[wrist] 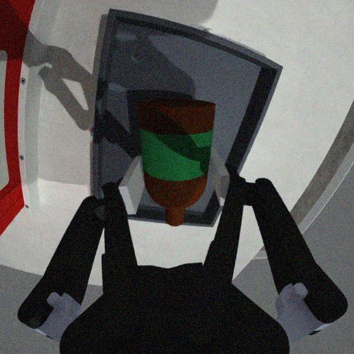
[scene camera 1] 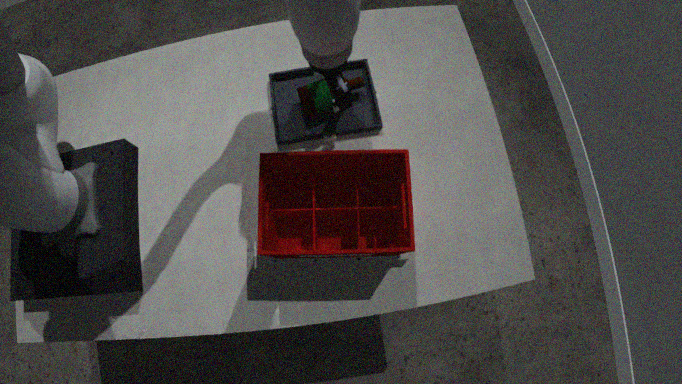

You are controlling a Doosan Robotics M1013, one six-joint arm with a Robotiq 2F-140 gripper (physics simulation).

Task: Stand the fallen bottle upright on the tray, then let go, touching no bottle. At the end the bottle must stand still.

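Where they show: gripper, fingertip midpoint: [scene camera 1: 330,94]; arm's base, link origin: [scene camera 1: 70,204].
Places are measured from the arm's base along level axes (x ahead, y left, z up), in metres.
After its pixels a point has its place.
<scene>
The brown bottle with a green label [scene camera 1: 320,95] {x 0.670, y 0.103, z 0.006 m} [wrist: 176,157] lies on its side over the dark grey tray [scene camera 1: 290,125] {x 0.586, y 0.079, z -0.065 m} [wrist: 225,65]. In the wrist view its flat base points up the picture and its neck points down toward the gripper's palm. My gripper [scene camera 1: 339,94] {x 0.696, y 0.125, z -0.039 m} [wrist: 175,162] is shut on the bottle, with one pale pad against each side, near the shoulder and the lower part of the label. In the scene view the arm and fingers partly hide the bottle's shoulder. The bottle's underside is hidden.
A red crate with inner dividers [scene camera 1: 335,252] {x 0.624, y -0.248, z 0.105 m} [wrist: 13,100] stands close beside the tray. A dark block [scene camera 1: 117,200] {x 0.145, y -0.022, z 0.000 m} stands at the far left by the white arm. The pale table top [scene camera 1: 465,200] {x 0.949, y -0.196, z -0.070 m} lies under the tray and crate.
</scene>
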